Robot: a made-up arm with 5 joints.
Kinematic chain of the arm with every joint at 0, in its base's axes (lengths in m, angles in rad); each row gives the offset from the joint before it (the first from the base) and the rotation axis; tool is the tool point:
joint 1: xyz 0 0 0.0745 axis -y
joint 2: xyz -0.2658 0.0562 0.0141 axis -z
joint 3: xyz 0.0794 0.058 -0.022 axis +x
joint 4: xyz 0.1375 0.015 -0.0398 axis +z
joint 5: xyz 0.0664 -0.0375 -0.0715 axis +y
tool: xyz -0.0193 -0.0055 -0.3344
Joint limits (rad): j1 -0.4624..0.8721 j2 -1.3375..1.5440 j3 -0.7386..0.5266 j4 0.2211..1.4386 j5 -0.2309..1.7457
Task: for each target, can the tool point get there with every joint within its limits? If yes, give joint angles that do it. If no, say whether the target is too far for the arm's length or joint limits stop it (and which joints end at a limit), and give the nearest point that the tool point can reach.
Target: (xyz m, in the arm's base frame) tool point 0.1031 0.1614 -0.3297
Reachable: yes | joints 0.3533 0.1106 0.3987 1.0929 0.4579
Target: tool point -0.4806 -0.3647 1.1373
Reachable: no: too far | nearest point -0.3256 -0.1729 0.3728 | short by 0.803 m
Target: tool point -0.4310 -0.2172 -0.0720
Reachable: yes | joints 0.1030 1.1854 -0.5728 1.2635 1.0694
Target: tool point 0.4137 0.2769 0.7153
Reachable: no: joint limits stop it (at a limit: joint 1, joint 3, joint 4, joint 5) | nearest point 0.0260 0.2000 0.2110 | short by 0.641 m
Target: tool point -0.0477 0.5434 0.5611
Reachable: no: joint limits stop it (at a limit: joint 2, joint 3, joint 4, joint 5) | nearest point -0.0147 0.2411 0.2245 | short by 0.454 m
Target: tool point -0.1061 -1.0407 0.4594
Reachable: no: too far | nearest point -0.2372 -0.2893 0.1951 | short by 0.807 m
